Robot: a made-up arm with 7 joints.
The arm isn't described. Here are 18 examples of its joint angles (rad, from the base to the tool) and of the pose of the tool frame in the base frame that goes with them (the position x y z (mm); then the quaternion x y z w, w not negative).
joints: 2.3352 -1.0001 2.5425 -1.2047 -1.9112 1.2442 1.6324
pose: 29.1 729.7 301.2 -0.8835 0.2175 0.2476 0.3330
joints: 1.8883 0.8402 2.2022 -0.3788 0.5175 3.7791 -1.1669
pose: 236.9 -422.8 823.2 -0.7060 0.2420 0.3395 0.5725
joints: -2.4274 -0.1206 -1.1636 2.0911 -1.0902 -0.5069 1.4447
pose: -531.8 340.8 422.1 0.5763 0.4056 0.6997 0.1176
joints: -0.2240 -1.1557 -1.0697 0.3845 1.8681 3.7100 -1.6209
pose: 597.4 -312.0 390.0 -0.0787 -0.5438 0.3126 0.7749
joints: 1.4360 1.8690 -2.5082 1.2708 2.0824 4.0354 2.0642
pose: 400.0 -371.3 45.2 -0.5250 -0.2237 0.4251 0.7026
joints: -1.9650 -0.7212 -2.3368 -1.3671 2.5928 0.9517 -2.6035
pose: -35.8 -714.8 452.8 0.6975 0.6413 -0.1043 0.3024
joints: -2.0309 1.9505 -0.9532 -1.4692 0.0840 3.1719 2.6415
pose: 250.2 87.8 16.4 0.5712 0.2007 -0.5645 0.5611
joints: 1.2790 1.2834 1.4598 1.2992 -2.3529 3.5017 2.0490
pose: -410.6 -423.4 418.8 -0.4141 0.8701 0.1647 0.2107
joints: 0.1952 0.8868 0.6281 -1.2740 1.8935 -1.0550 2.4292
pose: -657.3 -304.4 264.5 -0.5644 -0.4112 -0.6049 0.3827
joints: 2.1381 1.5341 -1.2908 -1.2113 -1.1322 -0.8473 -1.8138
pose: -136.9 -584.7 136.1 -0.8198 0.0720 -0.4551 0.3400
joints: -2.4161 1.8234 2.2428 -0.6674 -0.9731 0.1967 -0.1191
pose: 277.7 814.0 454.6 0.4547 0.3771 0.5196 0.6174
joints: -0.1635 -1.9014 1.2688 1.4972 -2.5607 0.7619 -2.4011
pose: 443.0 502.5 240.3 -0.4705 0.8091 0.0572 0.3475
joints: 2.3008 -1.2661 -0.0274 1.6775 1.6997 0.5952 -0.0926
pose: -169.8 277.2 -175.3 0.8118 0.3405 -0.4733 0.0306
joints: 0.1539 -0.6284 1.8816 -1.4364 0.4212 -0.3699 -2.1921
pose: 504.4 -520.1 604.4 -0.0059 0.1714 0.9840 0.0483
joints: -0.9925 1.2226 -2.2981 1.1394 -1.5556 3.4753 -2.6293
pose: -566.1 343.6 399.5 0.1450 0.2713 -0.9051 0.2937
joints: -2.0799 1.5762 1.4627 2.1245 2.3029 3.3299 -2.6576
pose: 245.7 -53.8 241.3 0.1818 -0.3602 -0.2792 0.8714
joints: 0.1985 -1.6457 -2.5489 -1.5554 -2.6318 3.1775 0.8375
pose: 198.8 32.0 -37.9 -0.5591 0.5791 -0.5112 0.3010
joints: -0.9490 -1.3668 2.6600 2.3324 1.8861 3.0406 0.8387
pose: -46.7 29.8 562.4 -0.3503 0.8259 0.1884 0.3995
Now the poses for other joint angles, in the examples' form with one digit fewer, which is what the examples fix.
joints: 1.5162 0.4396 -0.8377 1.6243 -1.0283 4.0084 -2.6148
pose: 408 18 770 -0.294 -0.512 0.531 0.608
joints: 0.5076 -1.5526 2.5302 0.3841 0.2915 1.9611 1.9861
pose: 638 414 375 0.359 0.624 0.626 0.300
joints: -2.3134 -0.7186 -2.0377 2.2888 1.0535 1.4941 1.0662
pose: -112 415 501 -0.816 -0.066 -0.010 0.575
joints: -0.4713 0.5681 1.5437 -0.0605 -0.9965 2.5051 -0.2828
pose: -493 -20 878 -0.668 -0.015 0.744 0.015
